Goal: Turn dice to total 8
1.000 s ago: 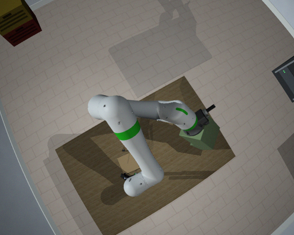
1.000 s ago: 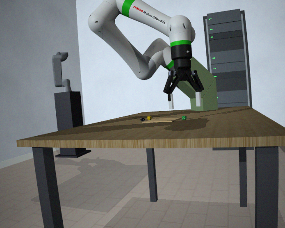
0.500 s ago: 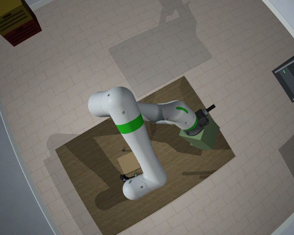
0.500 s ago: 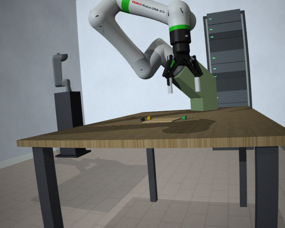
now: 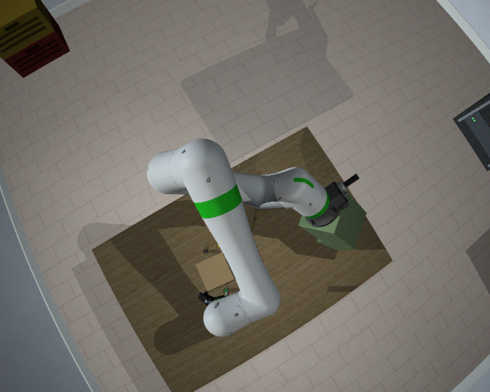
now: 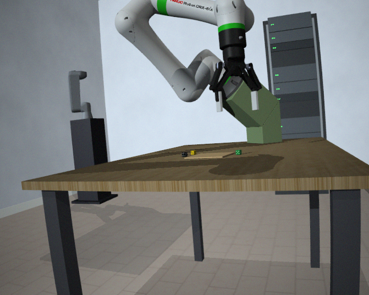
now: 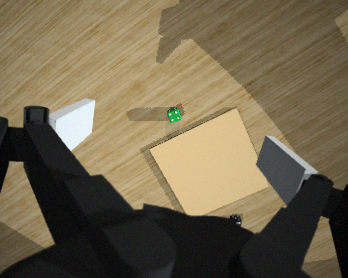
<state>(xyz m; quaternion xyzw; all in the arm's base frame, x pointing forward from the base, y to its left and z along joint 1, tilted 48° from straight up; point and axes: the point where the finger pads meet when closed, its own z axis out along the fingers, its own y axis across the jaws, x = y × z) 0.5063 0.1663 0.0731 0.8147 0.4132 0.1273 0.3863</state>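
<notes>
My gripper is now 150 mm above the green die, 10 mm to the left of it and 10 mm past it. From my hand the other things lie so: tan mat 160 mm below, 110 mm to the right, 20 mm behind; yellow die 200 mm to the right, 150 mm below, 100 mm behind; black die 220 mm to the right, 150 mm below, 40 mm behind.
</notes>
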